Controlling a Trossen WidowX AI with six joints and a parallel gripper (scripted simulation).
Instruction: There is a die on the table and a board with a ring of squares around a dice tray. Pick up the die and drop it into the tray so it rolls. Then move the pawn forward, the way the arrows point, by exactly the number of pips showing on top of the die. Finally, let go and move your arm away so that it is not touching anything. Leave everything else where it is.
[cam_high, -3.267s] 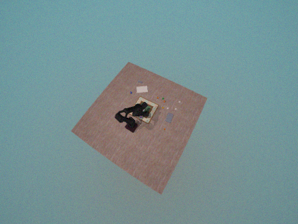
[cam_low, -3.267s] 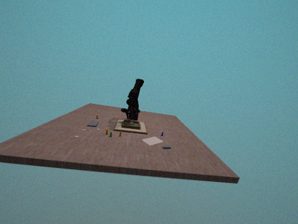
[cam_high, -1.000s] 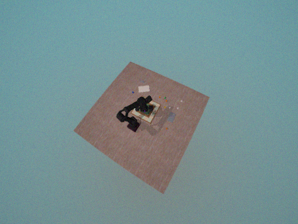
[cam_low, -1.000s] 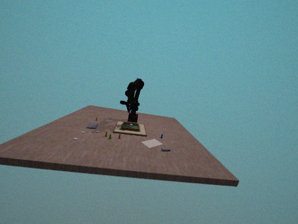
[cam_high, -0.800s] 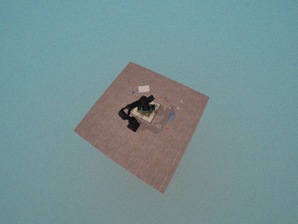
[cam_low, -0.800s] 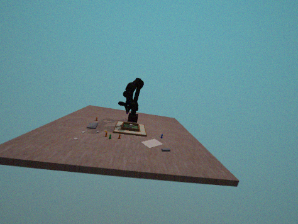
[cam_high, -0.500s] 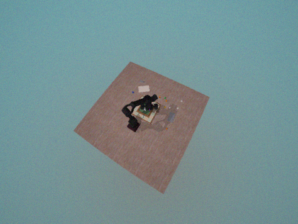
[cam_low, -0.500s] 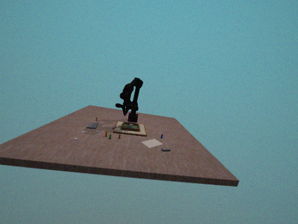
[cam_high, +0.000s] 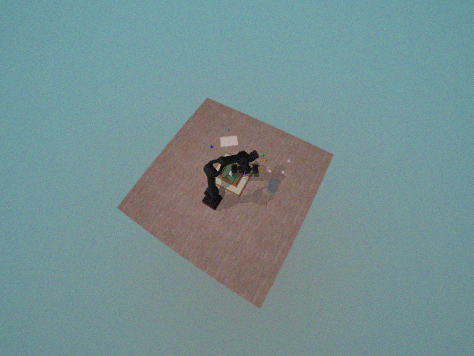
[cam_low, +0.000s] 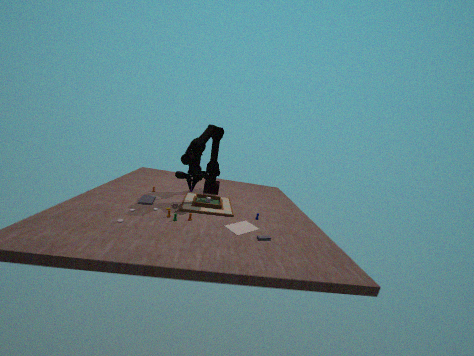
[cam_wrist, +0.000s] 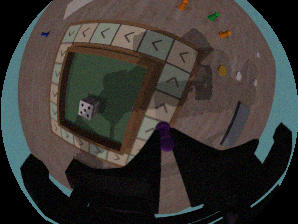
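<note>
My gripper tip is 5 cm past the white die, 10 cm to the right of it and 6 cm above it. Round my gripper tip: purple pawn 1 cm above; then grey pad 7 cm ahead, 22 cm to the right, 8 cm below; then green dice tray 3 cm behind, 10 cm to the left, 7 cm below.
</note>
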